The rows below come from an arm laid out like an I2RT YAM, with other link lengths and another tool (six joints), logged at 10 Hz.
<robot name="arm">
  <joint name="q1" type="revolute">
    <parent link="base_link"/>
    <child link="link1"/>
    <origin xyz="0 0 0.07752" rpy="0 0 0"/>
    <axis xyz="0 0 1"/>
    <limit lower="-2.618" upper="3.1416"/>
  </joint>
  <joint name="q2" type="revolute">
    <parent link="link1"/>
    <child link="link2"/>
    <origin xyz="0.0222 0.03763 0.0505" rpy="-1.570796 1.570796 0"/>
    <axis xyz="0 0 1"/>
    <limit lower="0" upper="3.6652"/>
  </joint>
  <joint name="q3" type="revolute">
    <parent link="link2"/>
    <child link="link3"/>
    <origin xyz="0 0.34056 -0.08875" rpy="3.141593 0 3.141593"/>
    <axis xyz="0 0 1"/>
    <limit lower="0" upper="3.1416"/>
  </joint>
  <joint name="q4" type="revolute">
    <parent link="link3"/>
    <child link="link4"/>
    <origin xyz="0.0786 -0.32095 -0.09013" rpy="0 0 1.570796"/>
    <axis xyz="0 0 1"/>
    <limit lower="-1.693" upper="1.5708"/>
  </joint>
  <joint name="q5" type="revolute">
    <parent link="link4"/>
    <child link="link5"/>
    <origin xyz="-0.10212 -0.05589 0.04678" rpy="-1.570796 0 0"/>
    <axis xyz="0 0 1"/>
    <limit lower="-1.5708" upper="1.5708"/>
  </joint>
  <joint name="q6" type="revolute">
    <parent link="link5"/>
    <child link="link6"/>
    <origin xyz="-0.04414 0 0.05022" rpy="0 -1.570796 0"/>
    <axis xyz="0 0 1"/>
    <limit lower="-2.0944" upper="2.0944"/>
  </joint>
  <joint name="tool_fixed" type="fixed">
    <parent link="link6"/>
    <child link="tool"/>
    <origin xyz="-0.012 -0.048 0.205" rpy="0.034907 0 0.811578"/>
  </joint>
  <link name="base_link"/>
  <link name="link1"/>
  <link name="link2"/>
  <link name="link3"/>
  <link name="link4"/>
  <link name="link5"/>
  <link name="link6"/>
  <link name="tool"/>
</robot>
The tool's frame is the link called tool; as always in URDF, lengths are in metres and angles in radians.
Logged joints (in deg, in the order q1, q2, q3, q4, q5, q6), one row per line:
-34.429 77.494 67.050 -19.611 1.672 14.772
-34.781 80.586 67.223 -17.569 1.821 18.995
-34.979 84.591 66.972 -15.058 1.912 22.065
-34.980 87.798 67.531 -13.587 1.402 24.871
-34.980 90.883 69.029 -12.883 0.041 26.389
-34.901 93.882 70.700 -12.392 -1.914 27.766
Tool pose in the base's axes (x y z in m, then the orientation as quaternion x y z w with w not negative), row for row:
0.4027 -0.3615 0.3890 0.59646 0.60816 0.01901 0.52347
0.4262 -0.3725 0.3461 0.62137 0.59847 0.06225 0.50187
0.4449 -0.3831 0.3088 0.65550 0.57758 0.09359 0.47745
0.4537 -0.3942 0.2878 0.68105 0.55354 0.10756 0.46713
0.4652 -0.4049 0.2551 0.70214 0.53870 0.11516 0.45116
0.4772 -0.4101 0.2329 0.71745 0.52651 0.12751 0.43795
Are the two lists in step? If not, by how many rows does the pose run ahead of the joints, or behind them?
The pose runs 2 rows behind the joints: the pose in row i belongs to the joints in row i - 2.
